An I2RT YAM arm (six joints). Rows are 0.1 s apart.
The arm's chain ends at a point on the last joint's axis. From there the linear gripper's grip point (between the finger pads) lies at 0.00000 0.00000 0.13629 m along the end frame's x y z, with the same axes.
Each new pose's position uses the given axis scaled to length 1; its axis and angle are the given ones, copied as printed.
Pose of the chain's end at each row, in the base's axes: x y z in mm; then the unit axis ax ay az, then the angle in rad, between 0 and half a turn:
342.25, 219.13, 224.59, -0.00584, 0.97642, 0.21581, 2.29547
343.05, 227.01, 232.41, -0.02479, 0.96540, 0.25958, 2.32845
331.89, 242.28, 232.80, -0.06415, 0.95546, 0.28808, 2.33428
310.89, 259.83, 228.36, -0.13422, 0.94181, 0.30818, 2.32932
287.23, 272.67, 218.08, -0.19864, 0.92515, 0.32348, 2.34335
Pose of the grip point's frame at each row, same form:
441.60, 267.48, 144.80, -0.00584, 0.97642, 0.21581, 2.29547
437.15, 287.09, 154.24, -0.02479, 0.96540, 0.25958, 2.32845
421.70, 312.05, 157.69, -0.06415, 0.95546, 0.28808, 2.33428
394.54, 339.88, 156.46, -0.13422, 0.94181, 0.30818, 2.32932
362.66, 361.31, 147.17, -0.19864, 0.92515, 0.32348, 2.34335

